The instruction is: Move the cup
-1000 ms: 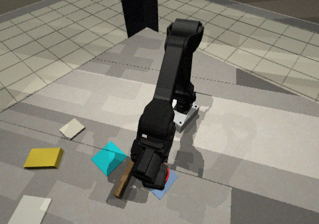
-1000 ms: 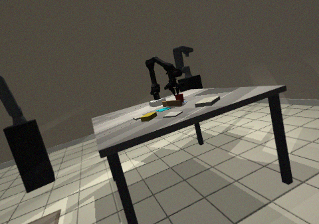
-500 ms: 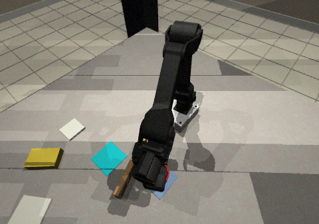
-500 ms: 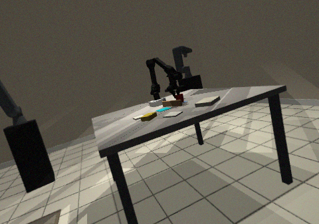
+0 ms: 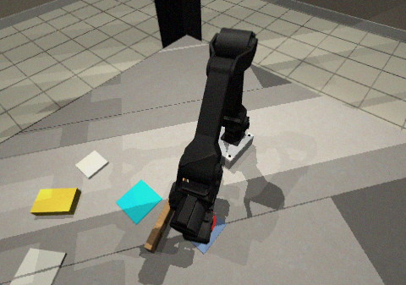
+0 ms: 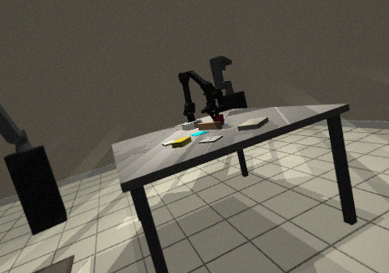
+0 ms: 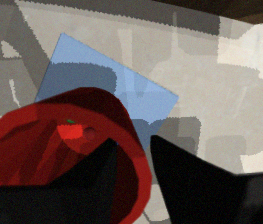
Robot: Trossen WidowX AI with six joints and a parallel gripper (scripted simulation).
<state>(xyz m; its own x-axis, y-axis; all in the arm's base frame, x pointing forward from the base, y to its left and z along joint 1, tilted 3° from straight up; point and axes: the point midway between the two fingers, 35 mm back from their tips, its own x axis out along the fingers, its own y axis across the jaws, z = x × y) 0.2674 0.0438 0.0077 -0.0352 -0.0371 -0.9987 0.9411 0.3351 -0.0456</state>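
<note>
Now: gripper tip 30 mm short of the blue pad, 10 mm to the right of it and 50 mm above it. Also, from my gripper tip: cyan pad 60 mm ahead, 200 mm to the right, 50 mm below; red cup 30 mm ahead, 10 mm to the left; wooden bar 40 mm ahead, 90 mm to the right, 20 mm below.
</note>
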